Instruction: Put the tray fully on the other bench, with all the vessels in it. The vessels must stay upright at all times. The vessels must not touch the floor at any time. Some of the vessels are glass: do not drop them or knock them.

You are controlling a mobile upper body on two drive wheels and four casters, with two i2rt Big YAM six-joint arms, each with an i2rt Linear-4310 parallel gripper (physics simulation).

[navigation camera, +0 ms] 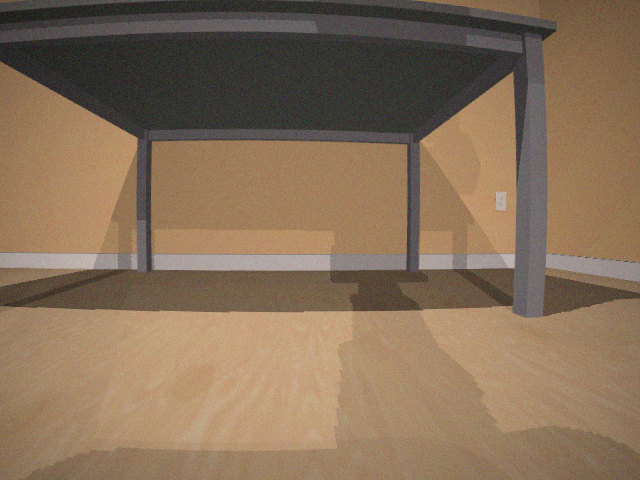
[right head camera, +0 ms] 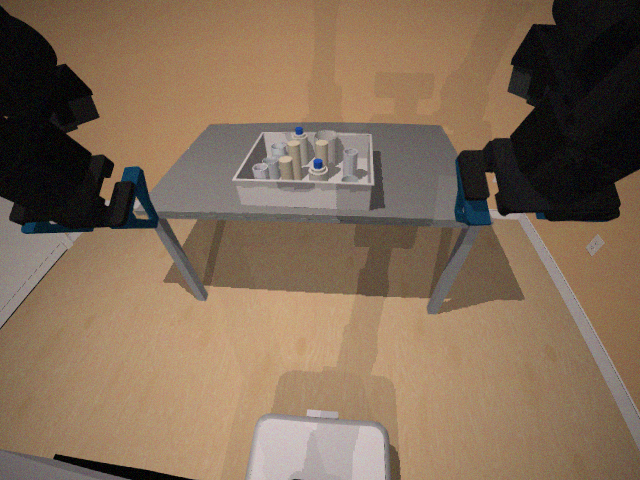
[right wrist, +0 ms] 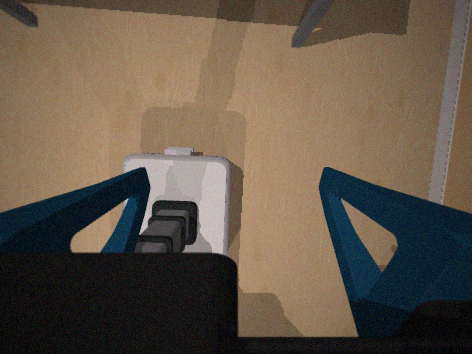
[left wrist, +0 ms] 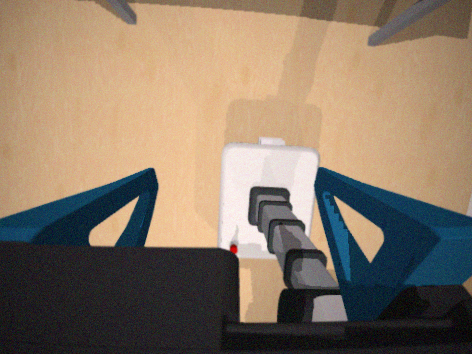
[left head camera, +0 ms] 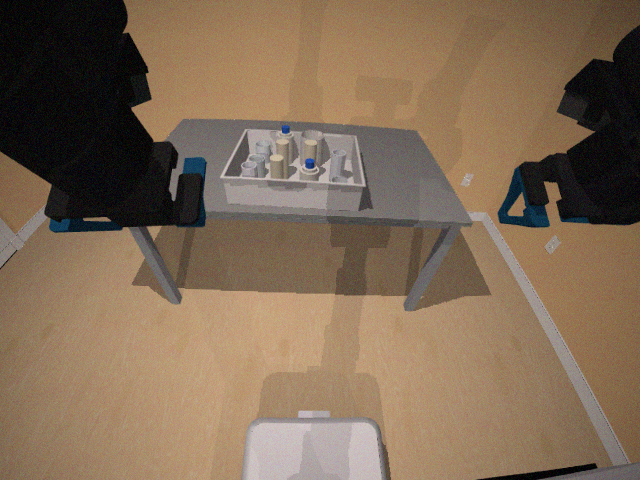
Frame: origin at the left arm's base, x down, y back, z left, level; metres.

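Seen in the pictures: left gripper, fingertip midpoint: [right head camera: 124, 224] [left wrist: 236, 176] [left head camera: 162, 222]; right gripper, fingertip midpoint: [right head camera: 497, 214] [right wrist: 234, 177] [left head camera: 531, 217].
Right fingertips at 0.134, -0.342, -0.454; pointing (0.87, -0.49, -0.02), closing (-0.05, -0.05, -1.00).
Observation:
A point is followed by its place in that frame, as x, y, z.
A pale open tray [left head camera: 276, 195] {0.593, -0.975, -0.052} [right head camera: 289, 196] {0.593, -0.975, -0.064} stands on a grey bench [left head camera: 408, 175] {0.648, -1.265, -0.670} [right head camera: 418, 170] {0.648, -1.282, -0.633}, left of its middle in both head views. Upright inside are two blue-capped bottles, several tan cylinders, clear glass-like vessels such as a tall one [left head camera: 338, 164] {0.545, -1.150, -0.301} [right head camera: 350, 162] {0.540, -1.150, -0.301}, and a wide one at the back. The tray's front wall hides some bases. My left gripper [left head camera: 138, 225] [right head camera: 98, 226] [left wrist: 236, 176] {0.149, -0.322, -0.001} is open and empty, left of the tray. My right gripper [left head camera: 552, 222] [right head camera: 509, 217] {0.134, -0.342, -0.454} [right wrist: 234, 177] {0.134, -0.342, -0.454} is open and empty, right of the tray. Neither touches it. A second bench does not show.
The bench's underside [navigation camera: 284, 82] and right front leg [navigation camera: 529, 206] {1.126, -0.957, -0.801} show in the navigation view. A wall [navigation camera: 284, 191] {0.982, -1.870, -0.141} with a white baseboard stands behind it. My white base [left head camera: 279, 449] {1.150, -0.207, -0.096} [right head camera: 289, 449] {1.150, -0.197, -0.115} [left wrist: 240, 170] {1.150, -0.183, -0.065} [right wrist: 210, 175] {1.150, -0.234, -0.387} is on the floor in front of the bench.

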